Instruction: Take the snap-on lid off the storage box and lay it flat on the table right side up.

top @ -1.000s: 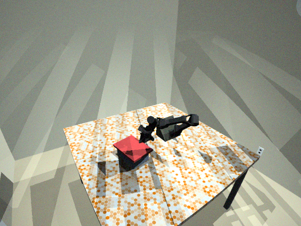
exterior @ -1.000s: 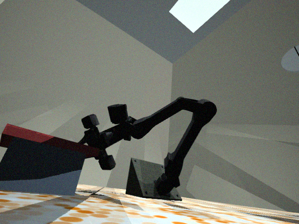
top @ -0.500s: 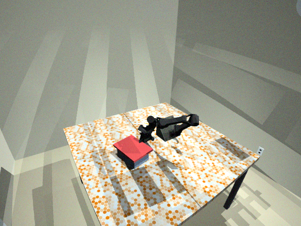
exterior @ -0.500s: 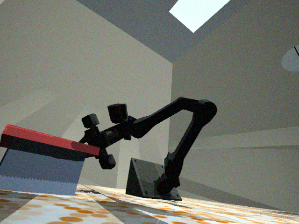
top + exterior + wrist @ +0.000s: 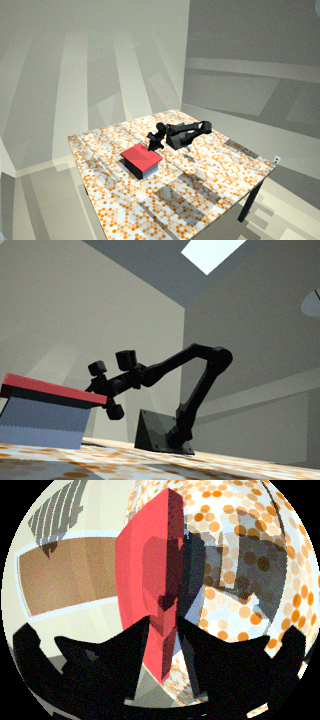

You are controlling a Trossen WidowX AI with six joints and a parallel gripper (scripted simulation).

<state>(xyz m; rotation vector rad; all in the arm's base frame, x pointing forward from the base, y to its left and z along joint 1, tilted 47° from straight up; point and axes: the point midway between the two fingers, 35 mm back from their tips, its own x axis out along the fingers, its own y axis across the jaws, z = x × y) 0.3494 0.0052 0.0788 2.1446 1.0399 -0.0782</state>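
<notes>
Now: the lid 70 mm ahead of my gripper tip and 20 mm to the left of it. Round my gripper tip: blue-grey storage box (70 mm ahead, 50 mm below, 20 mm to the left).
</notes>
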